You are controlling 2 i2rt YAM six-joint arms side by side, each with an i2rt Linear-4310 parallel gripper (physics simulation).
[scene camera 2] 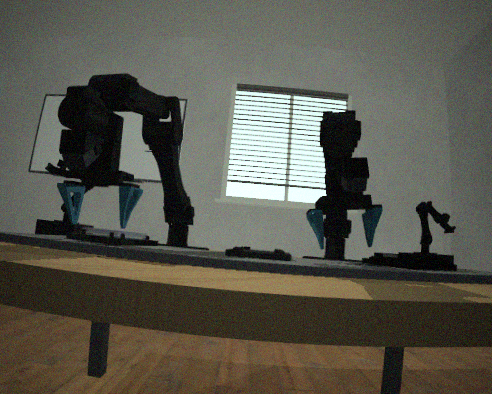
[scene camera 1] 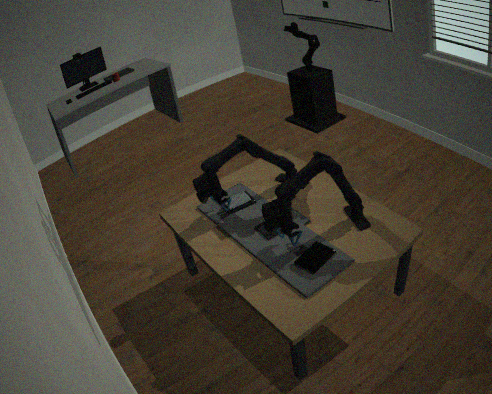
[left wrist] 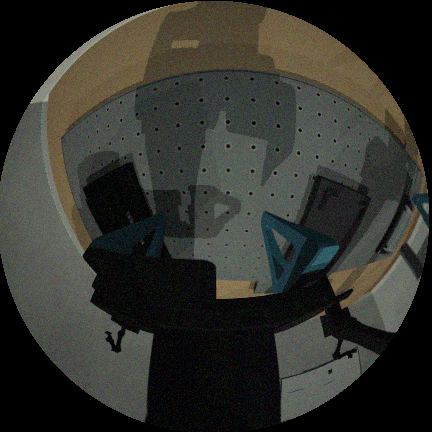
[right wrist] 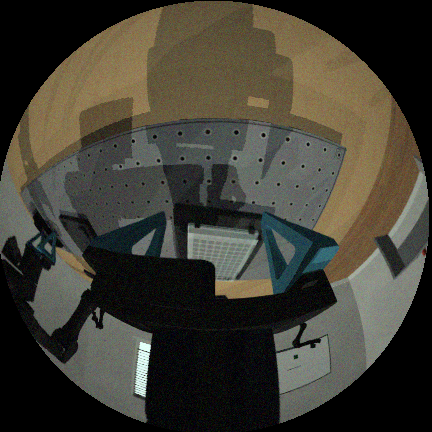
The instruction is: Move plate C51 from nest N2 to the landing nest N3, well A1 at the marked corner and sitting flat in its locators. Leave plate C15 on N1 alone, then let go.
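A pale plate with a grid of wells (scene camera 1: 239, 200) (scene camera 2: 117, 233) (right wrist: 222, 247) rests in a dark nest at the picture's left in scene camera 1. A low dark nest (scene camera 1: 265, 230) (scene camera 2: 257, 253) (left wrist: 335, 207) lies in the middle. A black plate-like block (scene camera 1: 315, 257) (scene camera 2: 410, 261) (left wrist: 117, 197) is at the right. Plate and nest labels and the well A1 corner cannot be read. My left gripper (scene camera 1: 290, 239) (scene camera 2: 346, 246) (left wrist: 213, 216) is open and empty above the board between middle nest and black block. My right gripper (scene camera 1: 226, 204) (scene camera 2: 99, 226) (right wrist: 213, 216) is open and empty, just above the pale plate.
A grey perforated board (scene camera 1: 305, 287) (left wrist: 240, 160) (right wrist: 295, 175) carries the nests on a wooden table (scene camera 1: 300, 320) (scene camera 2: 200, 300). Both arms stand behind the board. A desk with a monitor (scene camera 1: 84, 67) and a black pedestal (scene camera 1: 312, 95) with another small arm stand apart.
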